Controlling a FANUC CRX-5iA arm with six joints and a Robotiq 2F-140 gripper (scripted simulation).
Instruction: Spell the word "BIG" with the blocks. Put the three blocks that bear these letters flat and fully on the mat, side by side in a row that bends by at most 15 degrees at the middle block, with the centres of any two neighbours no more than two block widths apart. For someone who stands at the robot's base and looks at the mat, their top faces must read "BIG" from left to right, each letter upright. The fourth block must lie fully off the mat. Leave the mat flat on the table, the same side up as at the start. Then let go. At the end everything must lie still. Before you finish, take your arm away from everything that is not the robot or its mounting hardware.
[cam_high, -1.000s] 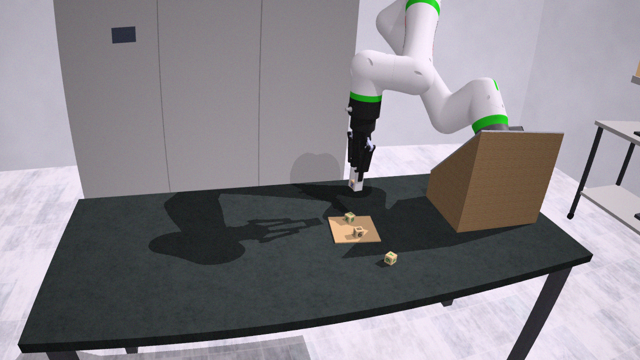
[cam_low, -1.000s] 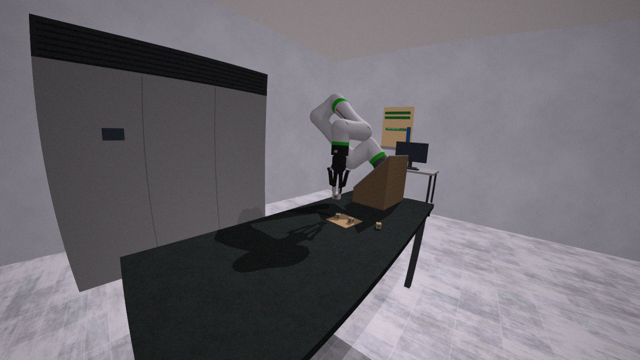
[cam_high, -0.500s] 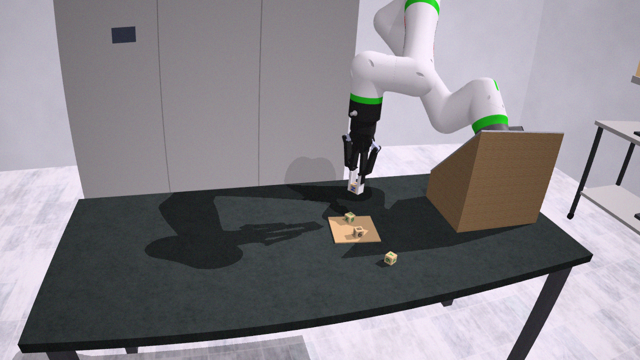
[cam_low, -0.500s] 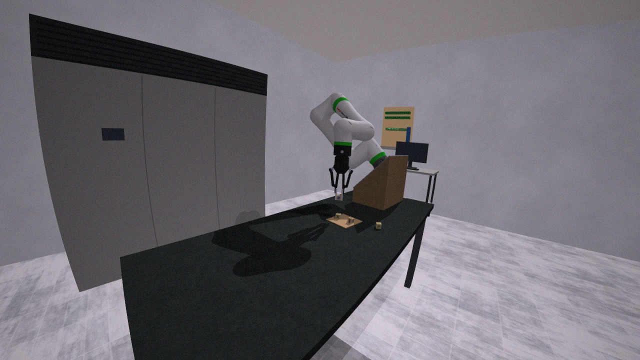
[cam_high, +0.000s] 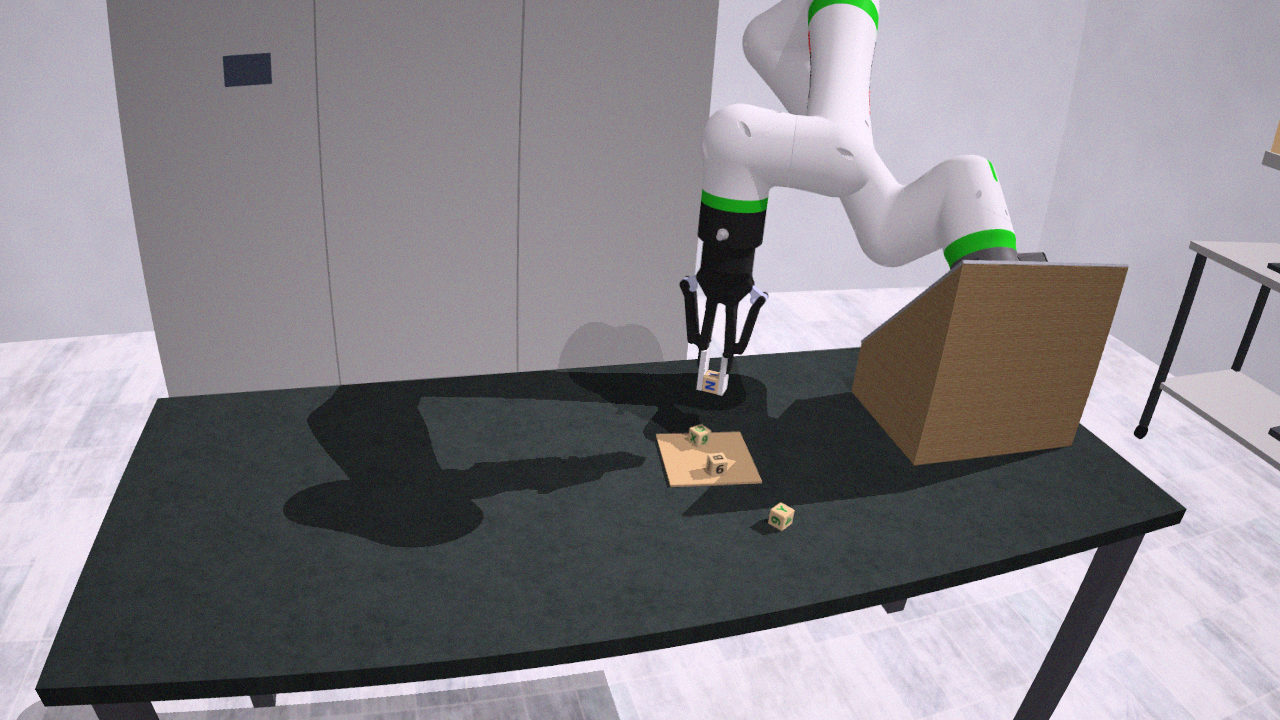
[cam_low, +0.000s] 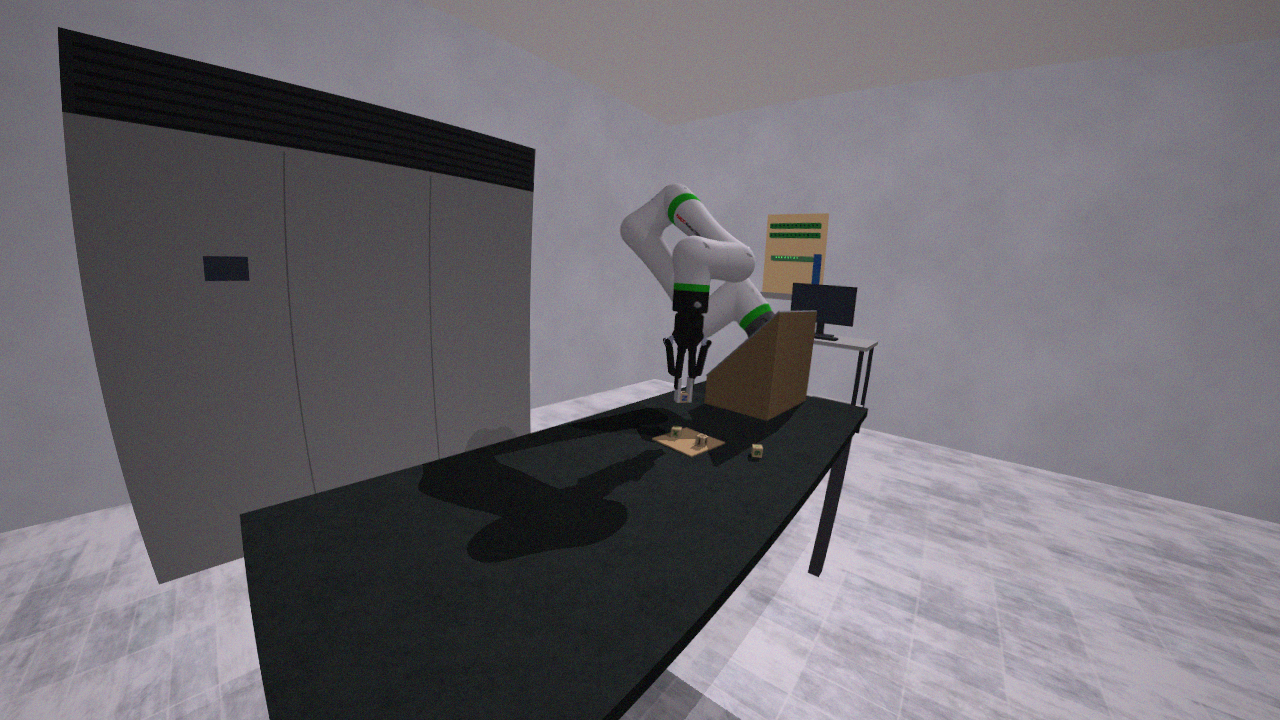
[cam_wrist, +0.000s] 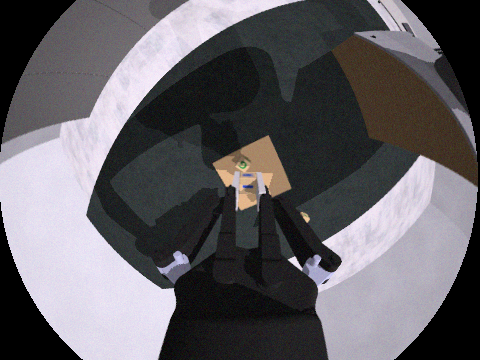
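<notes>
Right now the tan mat is 40 mm to the left of my hand and 140 mm below it.
</notes>
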